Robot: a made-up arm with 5 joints.
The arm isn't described. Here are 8 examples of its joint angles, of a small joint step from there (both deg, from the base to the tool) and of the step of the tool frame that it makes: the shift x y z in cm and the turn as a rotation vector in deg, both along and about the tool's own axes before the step.
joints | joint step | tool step
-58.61 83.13 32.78 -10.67 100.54 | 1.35 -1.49 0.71 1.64 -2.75 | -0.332 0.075 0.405 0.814 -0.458 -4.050
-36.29 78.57 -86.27 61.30 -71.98 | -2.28 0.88 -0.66 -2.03 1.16 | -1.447 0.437 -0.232 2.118 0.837 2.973
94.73 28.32 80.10 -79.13 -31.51 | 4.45 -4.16 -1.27 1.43 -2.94 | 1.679 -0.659 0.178 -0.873 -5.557 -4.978
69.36 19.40 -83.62 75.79 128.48 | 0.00 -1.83 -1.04 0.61 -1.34 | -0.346 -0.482 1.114 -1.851 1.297 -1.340
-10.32 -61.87 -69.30 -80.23 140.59 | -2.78 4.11 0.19 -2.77 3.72 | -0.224 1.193 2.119 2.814 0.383 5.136
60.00 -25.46 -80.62 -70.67 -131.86 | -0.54 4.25 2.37 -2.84 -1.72 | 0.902 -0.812 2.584 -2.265 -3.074 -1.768
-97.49 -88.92 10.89 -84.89 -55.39 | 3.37 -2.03 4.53 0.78 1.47 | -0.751 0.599 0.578 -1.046 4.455 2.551
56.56 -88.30 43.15 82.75 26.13 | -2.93 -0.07 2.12 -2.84 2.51 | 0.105 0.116 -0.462 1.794 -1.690 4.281
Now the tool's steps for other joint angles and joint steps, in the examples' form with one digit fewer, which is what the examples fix.
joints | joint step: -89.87 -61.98 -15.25 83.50 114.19 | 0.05 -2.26 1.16 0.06 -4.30
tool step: 0.14 0.37 0.61 -0.97 0.39 -4.30
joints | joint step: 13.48 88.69 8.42 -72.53 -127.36 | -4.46 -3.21 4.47 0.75 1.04
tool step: -1.92 -0.91 0.52 -4.11 1.82 2.97
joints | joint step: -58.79 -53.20 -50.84 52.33 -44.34 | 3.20 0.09 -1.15 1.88 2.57
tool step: -0.19 0.22 0.17 -1.98 -0.86 5.07
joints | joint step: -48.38 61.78 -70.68 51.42 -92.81 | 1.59 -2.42 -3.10 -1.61 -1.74
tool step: 0.87 2.02 1.67 7.22 -0.43 -2.74
